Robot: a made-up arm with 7 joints.
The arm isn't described. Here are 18 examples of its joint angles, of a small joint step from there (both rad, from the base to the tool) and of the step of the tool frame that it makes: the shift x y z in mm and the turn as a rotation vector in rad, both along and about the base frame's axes.
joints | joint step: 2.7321 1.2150 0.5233 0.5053 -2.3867 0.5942 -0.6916 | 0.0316 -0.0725 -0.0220 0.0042 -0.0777 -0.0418 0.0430
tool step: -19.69 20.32 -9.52 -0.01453 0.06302 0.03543
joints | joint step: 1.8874 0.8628 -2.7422 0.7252 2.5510 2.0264 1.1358 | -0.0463 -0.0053 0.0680 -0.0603 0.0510 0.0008 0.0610
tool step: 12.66 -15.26 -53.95 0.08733 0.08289 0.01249
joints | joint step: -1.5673 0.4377 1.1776 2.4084 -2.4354 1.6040 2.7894 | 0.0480 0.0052 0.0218 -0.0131 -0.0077 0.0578 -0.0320
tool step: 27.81 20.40 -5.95 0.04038 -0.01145 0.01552
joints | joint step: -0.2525 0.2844 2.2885 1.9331 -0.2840 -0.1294 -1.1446 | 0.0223 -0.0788 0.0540 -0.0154 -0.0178 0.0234 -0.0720
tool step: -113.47 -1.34 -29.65 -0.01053 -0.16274 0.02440
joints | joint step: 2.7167 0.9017 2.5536 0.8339 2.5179 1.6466 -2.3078 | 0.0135 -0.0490 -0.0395 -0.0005 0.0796 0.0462 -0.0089
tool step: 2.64 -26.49 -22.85 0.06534 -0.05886 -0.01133
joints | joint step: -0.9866 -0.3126 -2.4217 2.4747 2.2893 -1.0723 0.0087 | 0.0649 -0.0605 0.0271 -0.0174 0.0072 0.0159 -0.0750
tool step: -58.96 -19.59 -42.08 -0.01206 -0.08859 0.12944
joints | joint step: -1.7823 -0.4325 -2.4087 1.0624 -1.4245 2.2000 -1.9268 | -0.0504 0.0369 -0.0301 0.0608 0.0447 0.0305 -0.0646
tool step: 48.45 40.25 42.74 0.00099 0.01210 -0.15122
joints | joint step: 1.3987 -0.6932 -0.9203 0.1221 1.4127 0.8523 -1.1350 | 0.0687 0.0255 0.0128 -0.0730 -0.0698 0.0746 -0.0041
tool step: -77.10 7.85 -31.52 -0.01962 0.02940 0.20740
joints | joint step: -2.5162 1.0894 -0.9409 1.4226 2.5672 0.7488 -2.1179 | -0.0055 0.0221 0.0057 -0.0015 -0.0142 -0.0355 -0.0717
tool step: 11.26 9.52 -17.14 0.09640 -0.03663 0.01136
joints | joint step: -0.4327 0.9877 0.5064 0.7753 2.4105 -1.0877 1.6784 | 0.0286 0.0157 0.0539 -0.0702 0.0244 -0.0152 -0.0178
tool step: -42.44 30.93 18.82 0.05625 0.08583 0.08239
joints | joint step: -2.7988 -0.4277 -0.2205 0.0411 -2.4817 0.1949 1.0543 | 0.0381 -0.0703 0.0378 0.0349 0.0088 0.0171 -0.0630
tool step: -29.61 -22.88 32.97 0.02628 0.12247 0.10412
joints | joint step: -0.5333 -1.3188 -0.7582 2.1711 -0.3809 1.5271 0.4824 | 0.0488 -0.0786 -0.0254 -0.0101 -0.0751 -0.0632 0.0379
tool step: -53.82 -27.62 -58.55 0.00549 -0.10097 -0.04809
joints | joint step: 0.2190 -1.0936 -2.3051 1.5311 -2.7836 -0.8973 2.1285 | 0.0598 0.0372 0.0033 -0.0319 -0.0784 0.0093 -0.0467
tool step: 52.08 -2.31 -2.28 -0.02487 0.10520 0.14903
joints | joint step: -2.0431 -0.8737 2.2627 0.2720 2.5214 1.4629 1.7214 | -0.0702 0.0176 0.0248 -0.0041 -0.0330 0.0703 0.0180
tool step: -6.98 10.63 -2.83 0.09479 0.00690 -0.02286
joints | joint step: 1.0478 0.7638 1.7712 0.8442 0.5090 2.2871 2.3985 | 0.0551 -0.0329 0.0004 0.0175 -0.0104 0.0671 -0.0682
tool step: -0.53 -20.59 3.76 -0.03490 0.01826 0.10189
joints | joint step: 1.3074 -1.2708 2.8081 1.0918 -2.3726 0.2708 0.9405 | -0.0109 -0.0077 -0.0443 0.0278 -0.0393 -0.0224 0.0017
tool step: -38.70 3.49 4.42 0.01149 0.01901 0.01297
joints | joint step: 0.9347 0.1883 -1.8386 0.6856 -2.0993 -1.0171 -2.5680 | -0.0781 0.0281 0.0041 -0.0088 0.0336 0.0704 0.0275
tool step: -23.23 -42.06 -9.11 -0.05170 0.02239 -0.15627
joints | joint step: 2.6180 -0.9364 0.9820 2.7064 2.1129 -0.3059 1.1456 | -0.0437 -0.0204 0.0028 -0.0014 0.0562 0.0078 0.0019
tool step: -15.41 -35.06 -15.13 0.03707 -0.01484 0.00091
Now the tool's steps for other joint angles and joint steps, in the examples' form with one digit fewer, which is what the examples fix.
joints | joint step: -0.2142 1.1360 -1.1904 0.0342 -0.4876 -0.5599 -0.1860 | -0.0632 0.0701 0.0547 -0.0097 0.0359 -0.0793 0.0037
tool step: -24.8 30.1 3.4 0.0026 0.0102 -0.0200
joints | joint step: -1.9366 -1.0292 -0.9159 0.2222 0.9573 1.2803 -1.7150 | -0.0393 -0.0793 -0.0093 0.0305 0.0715 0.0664 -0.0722
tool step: -17.3 29.6 49.4 -0.1960 0.0320 -0.0397
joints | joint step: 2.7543 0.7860 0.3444 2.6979 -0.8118 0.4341 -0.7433 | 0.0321 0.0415 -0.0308 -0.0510 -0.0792 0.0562 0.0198
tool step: -49.4 -15.0 -83.6 0.0352 -0.1461 -0.0336
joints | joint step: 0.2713 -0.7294 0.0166 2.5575 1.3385 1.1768 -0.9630 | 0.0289 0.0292 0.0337 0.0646 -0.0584 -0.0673 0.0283
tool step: -16.7 -12.6 0.7 0.0628 -0.0093 0.0212
